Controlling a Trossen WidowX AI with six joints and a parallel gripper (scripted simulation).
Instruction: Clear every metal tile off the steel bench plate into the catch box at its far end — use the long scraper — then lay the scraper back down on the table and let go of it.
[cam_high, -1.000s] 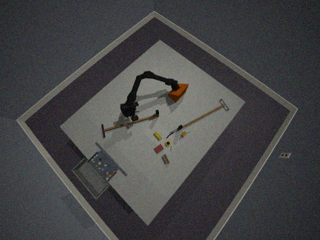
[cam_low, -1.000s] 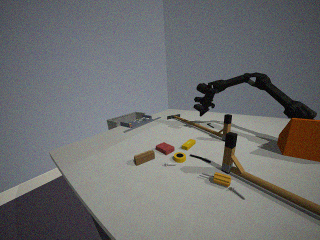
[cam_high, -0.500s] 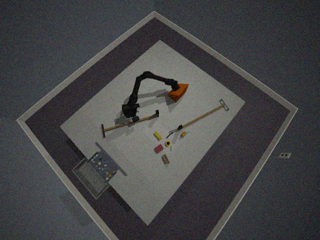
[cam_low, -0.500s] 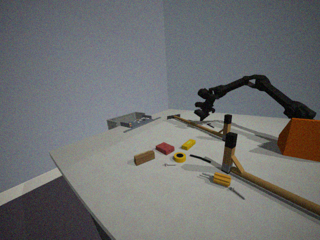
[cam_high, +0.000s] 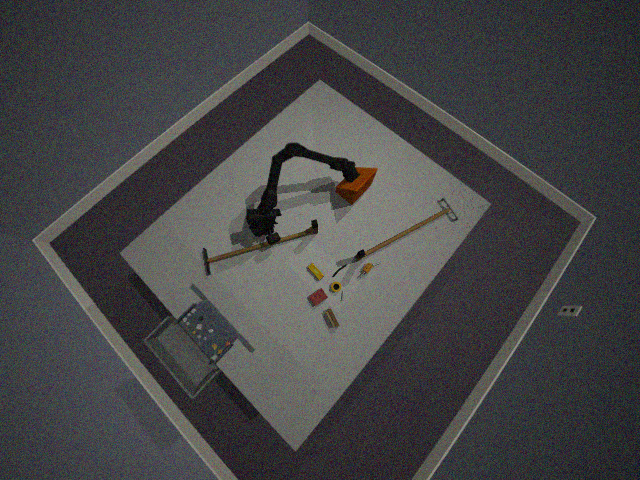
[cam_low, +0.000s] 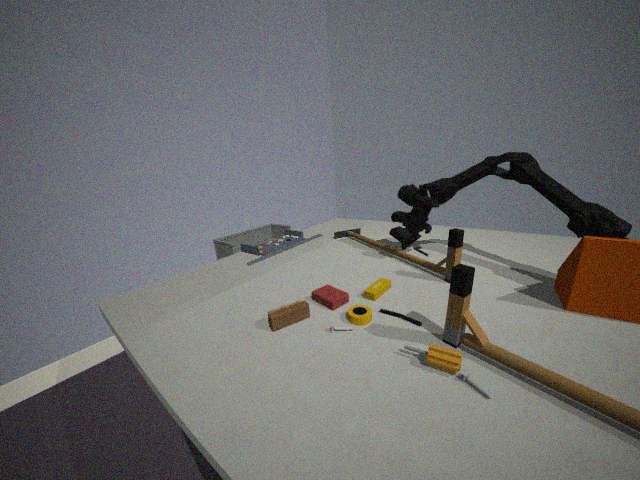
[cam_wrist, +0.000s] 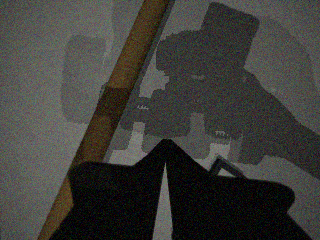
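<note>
The long scraper is 4 cm ahead of my gripper tip, 5 cm to the left of it and 5 cm above it. The rest, counted from my gripper tip: red block 43 cm to the left; then hex key 5 cm behind, 5 cm to the right, 1 cm below; then yellow block 7 cm behind, 33 cm to the left.
</note>
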